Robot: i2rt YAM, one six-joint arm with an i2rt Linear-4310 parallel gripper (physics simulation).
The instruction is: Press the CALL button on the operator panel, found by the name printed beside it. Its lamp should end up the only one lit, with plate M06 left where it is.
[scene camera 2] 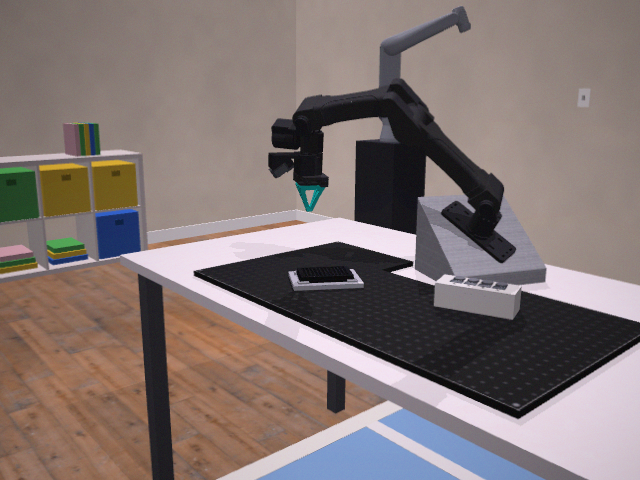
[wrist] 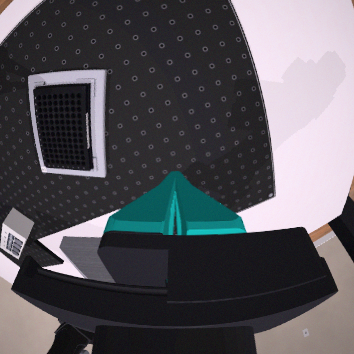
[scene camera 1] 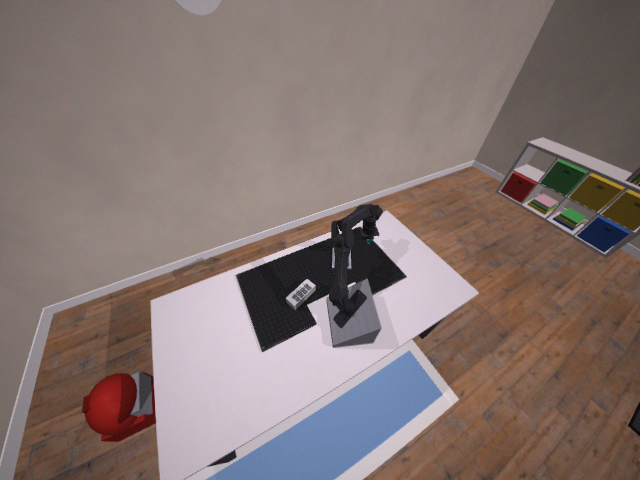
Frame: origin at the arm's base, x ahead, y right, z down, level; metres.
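Where they show: gripper, fingertip midpoint: (scene camera 2: 309, 211) (wrist: 174, 178) (scene camera 1: 367, 243); arm's base, link origin: (scene camera 2: 477, 232) (scene camera 1: 350, 308).
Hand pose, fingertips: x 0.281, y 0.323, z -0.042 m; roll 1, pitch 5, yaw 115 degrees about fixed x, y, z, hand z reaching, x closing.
Things, the pixels of their centre, and the offset from my fingertips. Level surfaces: height alone.
- operator panel, body centre: (scene camera 2: 477, 295) (wrist: 14, 236) (scene camera 1: 301, 293) dz +0.117, dx -0.045, dy -0.481 m
- black plate, body centre: (wrist: 62, 129) (scene camera 2: 325, 274) dz +0.125, dx +0.068, dy -0.133 m
- white holder, body centre: (wrist: 65, 126) (scene camera 2: 324, 278) (scene camera 1: 341, 257) dz +0.136, dx +0.068, dy -0.133 m
- black dotted mat, surface height: dz +0.144 m
- white table, surface height: dz +0.157 m
The operator panel (scene camera 1: 295, 303) (scene camera 2: 476, 299) (wrist: 19, 226) is a white box with a row of small grey button fields on top. Its printed names and lamps are too small to read, so I cannot tell which button is CALL or whether a lamp is lit. A black plate (scene camera 2: 324, 273) (wrist: 62, 125) with many wells lies in a white holder (scene camera 2: 325, 285) (wrist: 100, 125); the arm mostly hides it in scene camera 1. I cannot read M06 on it. My gripper (scene camera 1: 369, 241) (scene camera 2: 309, 209) (wrist: 174, 178) is shut and empty, its teal fingertips together, pointing down high above the mat, away from the panel.
The black dotted mat (scene camera 1: 268, 320) (scene camera 2: 439, 356) (wrist: 200, 65) lies on the white table (scene camera 1: 206, 361) (scene camera 2: 206, 248). The grey wedge base (scene camera 1: 356, 328) (scene camera 2: 439, 242) of the arm stands close beside the panel. A grey jointed arm on a dark pedestal (scene camera 2: 387, 180) shows behind.
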